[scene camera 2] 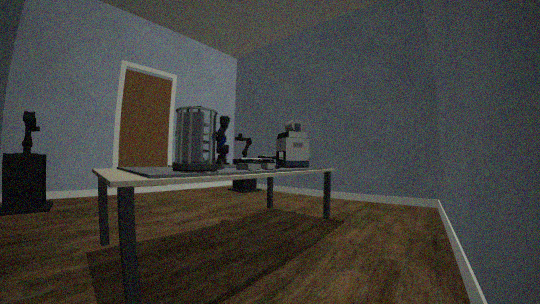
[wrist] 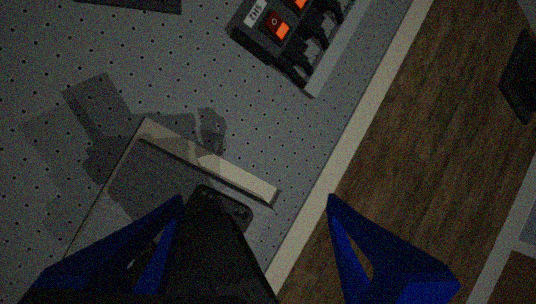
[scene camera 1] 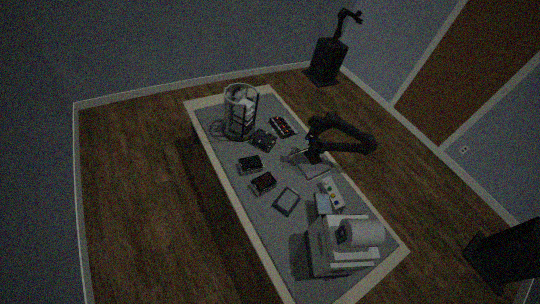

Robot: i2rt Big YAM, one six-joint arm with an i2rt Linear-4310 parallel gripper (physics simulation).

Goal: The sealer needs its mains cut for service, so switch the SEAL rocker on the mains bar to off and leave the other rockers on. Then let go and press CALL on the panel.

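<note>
The mains bar (scene camera 1: 282,126) (wrist: 256,46) lies near the table's long edge, with several orange-lit rockers. In the wrist view its near end shows a lit rocker (wrist: 277,26) beside a label reading SH2; the SEAL rocker cannot be made out. The panel (scene camera 1: 332,193) is a pale box with green, yellow and blue buttons, on the other side of the arm's base; its CALL lettering is too small to read. My gripper (scene camera 1: 309,139) (wrist: 255,201) is open and empty, with blue fingers spread wide. It is above the table, short of the mains bar and apart from it.
A round cage tower (scene camera 1: 241,112) (scene camera 2: 195,139) stands near the mains bar, with a dark box (scene camera 1: 263,140) beside it. Two dark trays (scene camera 1: 250,164) (scene camera 1: 263,183) and a framed pad (scene camera 1: 286,201) lie mid-table. A large white machine (scene camera 1: 320,245) (scene camera 2: 293,150) stands past the panel.
</note>
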